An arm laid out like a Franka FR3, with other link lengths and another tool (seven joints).
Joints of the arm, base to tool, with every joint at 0 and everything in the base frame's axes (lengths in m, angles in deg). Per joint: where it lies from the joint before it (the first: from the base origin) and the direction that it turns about. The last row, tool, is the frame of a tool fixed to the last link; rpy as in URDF.
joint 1: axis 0 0 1 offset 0 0 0.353
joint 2: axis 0 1 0 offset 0 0 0
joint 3: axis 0 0 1 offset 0 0 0.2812
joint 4: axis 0 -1 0 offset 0.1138 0 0
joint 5: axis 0 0 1 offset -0.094 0 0.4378
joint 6: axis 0 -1 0 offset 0 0 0
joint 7: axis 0 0 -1 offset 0.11 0 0
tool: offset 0.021 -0.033 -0.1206 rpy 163.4 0 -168
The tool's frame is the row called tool.
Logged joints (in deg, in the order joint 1, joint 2, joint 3, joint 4, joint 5, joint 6, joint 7), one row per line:
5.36, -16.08, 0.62, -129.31, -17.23, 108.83, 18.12
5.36, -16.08, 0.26, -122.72, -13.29, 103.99, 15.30
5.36, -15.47, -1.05, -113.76, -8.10, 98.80, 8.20
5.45, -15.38, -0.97, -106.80, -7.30, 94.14, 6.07
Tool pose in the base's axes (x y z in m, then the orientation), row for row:
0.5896, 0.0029, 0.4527, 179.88, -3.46, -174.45
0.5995, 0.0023, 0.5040, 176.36, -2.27, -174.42
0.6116, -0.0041, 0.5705, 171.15, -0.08, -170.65
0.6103, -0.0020, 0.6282, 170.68, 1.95, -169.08
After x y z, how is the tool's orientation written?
As angles about the fixed x, y, z axes (roll, pitch, yaw), in degrees.
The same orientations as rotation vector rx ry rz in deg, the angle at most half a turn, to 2 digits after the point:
8.54, -176.33, 0.07
8.53, -177.27, -5.46
14.55, -178.08, -13.77
-17.22, 177.51, 14.76

